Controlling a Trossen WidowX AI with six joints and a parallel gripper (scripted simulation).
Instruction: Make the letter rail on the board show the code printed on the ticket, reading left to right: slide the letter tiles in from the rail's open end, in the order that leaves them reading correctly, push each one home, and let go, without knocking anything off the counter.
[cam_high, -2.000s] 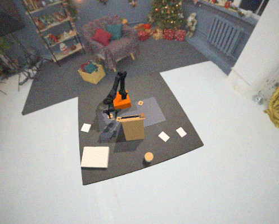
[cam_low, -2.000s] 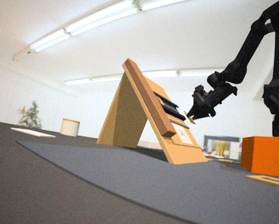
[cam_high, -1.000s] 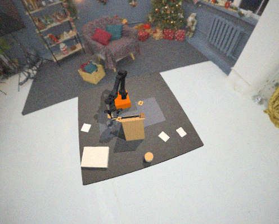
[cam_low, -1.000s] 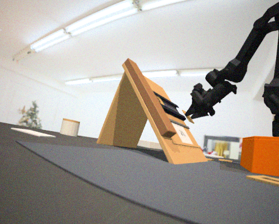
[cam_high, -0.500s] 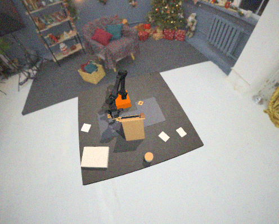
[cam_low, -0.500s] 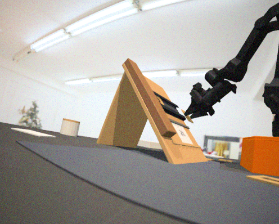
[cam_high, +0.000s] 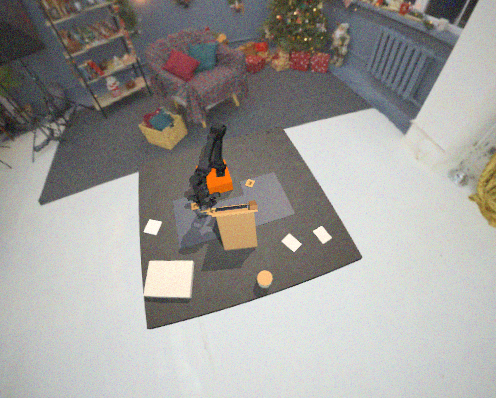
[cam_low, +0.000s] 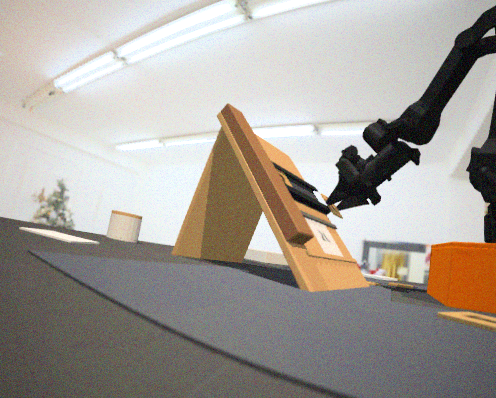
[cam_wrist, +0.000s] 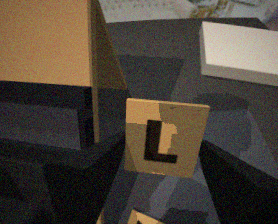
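Right now the white ticket is 5 cm behind my gripper tip, 15 cm to the left of it and 8 cm below it. Round my gripper tip: small cylinder (42 cm ahead, 27 cm to the left, 13 cm below).
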